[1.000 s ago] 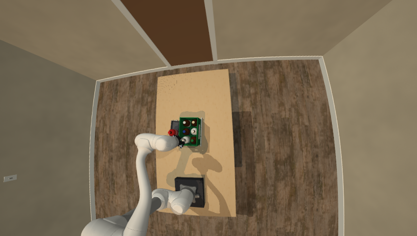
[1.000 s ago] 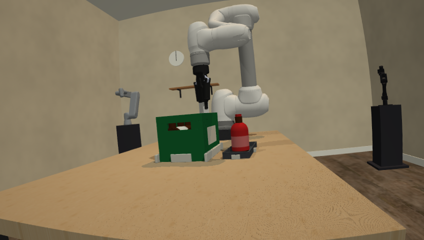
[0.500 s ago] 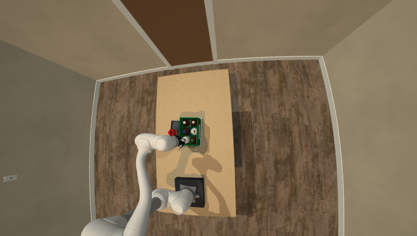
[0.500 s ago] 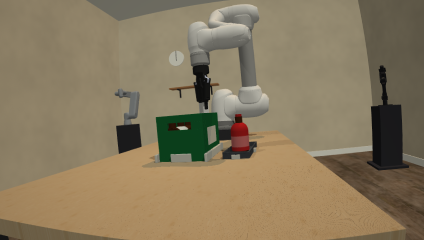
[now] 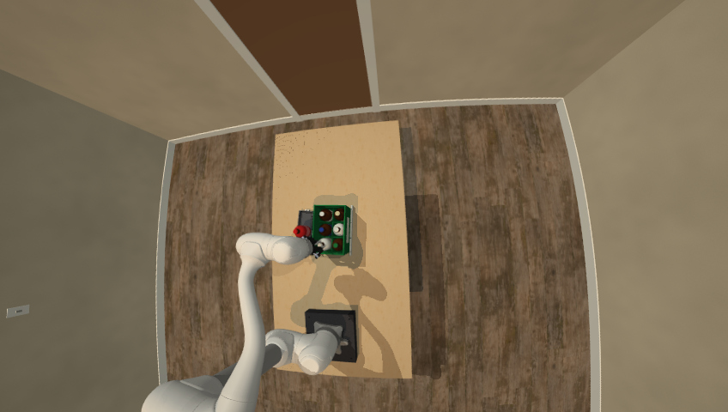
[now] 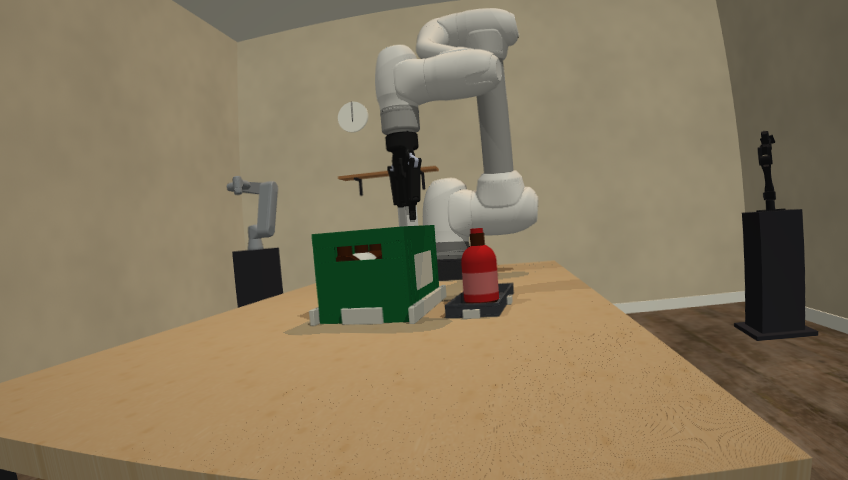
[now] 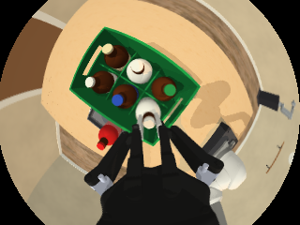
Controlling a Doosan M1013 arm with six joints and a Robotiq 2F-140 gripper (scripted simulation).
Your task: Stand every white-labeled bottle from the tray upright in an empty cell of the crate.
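Right now my hand is 9 cm above the white-labeled bottle. Also, from my hand: dark tray (6 cm ahead, 17 cm to the left, 18 cm below); then green crate (9 cm ahead, 4 cm to the right, 10 cm below); then red-labeled bottle (6 cm ahead, 17 cm to the left, 10 cm below).
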